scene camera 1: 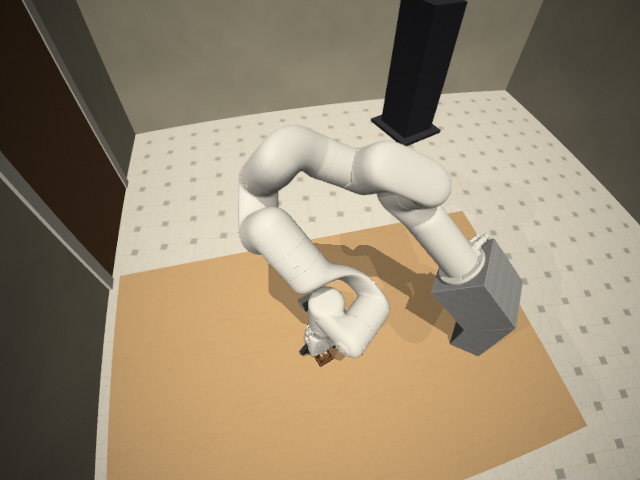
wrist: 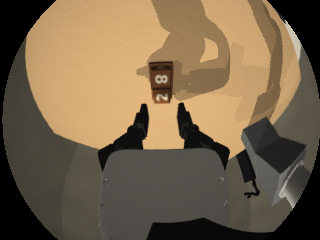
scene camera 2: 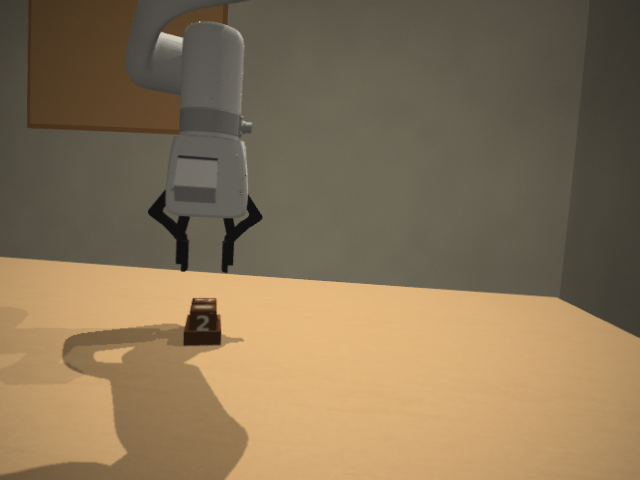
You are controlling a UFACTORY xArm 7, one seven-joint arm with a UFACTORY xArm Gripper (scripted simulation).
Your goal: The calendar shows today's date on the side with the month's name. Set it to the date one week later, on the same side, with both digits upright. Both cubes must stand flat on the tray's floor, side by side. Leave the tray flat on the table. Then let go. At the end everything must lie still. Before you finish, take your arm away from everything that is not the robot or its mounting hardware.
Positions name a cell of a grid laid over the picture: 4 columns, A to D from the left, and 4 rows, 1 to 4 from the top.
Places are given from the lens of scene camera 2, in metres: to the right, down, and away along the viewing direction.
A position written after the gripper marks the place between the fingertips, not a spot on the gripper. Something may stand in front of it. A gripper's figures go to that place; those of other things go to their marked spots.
gripper (scene camera 2: B3): -0.15, 0.04, 0.58
cube (scene camera 2: B3): -0.14, 0.09, 0.54
